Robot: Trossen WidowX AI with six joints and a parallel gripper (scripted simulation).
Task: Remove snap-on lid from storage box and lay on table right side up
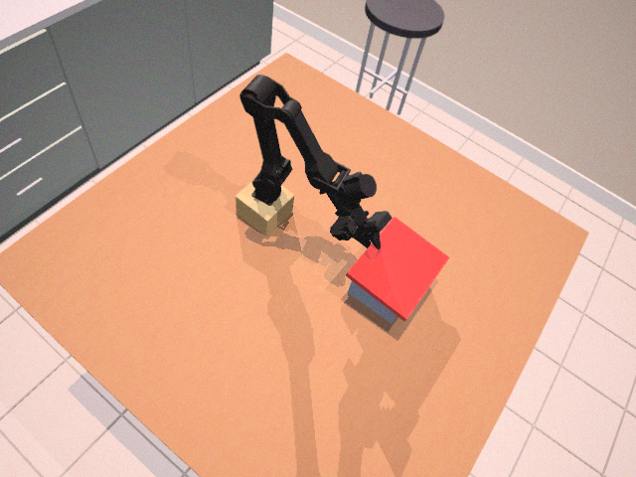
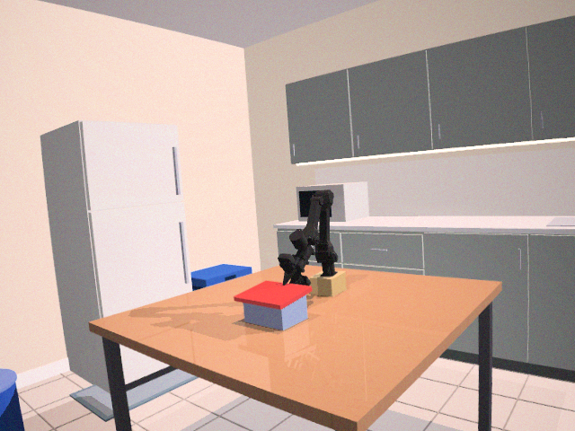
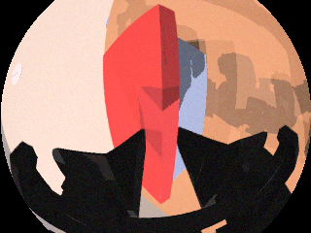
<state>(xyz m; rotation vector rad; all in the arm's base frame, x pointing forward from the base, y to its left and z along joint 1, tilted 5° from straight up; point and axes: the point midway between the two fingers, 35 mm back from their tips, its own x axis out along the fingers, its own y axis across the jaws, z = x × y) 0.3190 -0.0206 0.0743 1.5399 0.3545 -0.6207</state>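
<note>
The red lid is 80 mm ahead of my gripper tip and 10 mm to the right of it. Also, from my gripper tip: storage box: 70 mm ahead, 60 mm below, 10 mm to the right.
</note>
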